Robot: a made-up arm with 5 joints.
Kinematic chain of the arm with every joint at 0, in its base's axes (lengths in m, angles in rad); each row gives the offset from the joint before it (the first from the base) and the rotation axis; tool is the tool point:
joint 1: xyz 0 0 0.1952 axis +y
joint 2: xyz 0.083 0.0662 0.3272 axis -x
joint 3: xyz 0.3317 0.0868 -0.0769 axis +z
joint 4: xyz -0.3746 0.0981 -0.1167 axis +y
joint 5: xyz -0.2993 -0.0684 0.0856 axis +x
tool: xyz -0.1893 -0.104 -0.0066
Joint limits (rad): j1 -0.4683..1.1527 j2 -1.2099..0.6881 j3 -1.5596..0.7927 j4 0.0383..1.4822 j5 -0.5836..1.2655
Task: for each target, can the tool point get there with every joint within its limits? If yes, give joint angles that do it. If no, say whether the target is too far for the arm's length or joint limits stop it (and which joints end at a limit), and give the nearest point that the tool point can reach.
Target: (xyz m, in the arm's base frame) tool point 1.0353 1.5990 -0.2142
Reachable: no: too far | nearest point 0.7162 0.9956 0.0650 | short by 0.737 m
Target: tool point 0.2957 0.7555 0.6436
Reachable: yes | joints 0.1725 0.1249 -1.3549 0.8734 -0.2742
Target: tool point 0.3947 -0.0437 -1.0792
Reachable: no: joint limits stop it (at a limit: joint 2, joint 3, joint 4, joint 5) | nearest point 0.1743 0.6793 -0.3676 | short by 1.038 m
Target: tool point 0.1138 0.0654 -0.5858
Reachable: no: joint limits stop it (at a limit: joint 1, joint 2, joint 3, joint 4) | nearest point -0.0264 0.0189 -0.1020 | short by 0.506 m
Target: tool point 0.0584 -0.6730 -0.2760
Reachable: no: joint limits stop it (at a limit: joint 1, joint 3, joint 4) | nearest point -0.0817 -0.3397 0.0442 | short by 0.483 m
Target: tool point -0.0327 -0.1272 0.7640
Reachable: yes | joints -0.0804 -0.4940 0.1713 1.2588 -0.2985
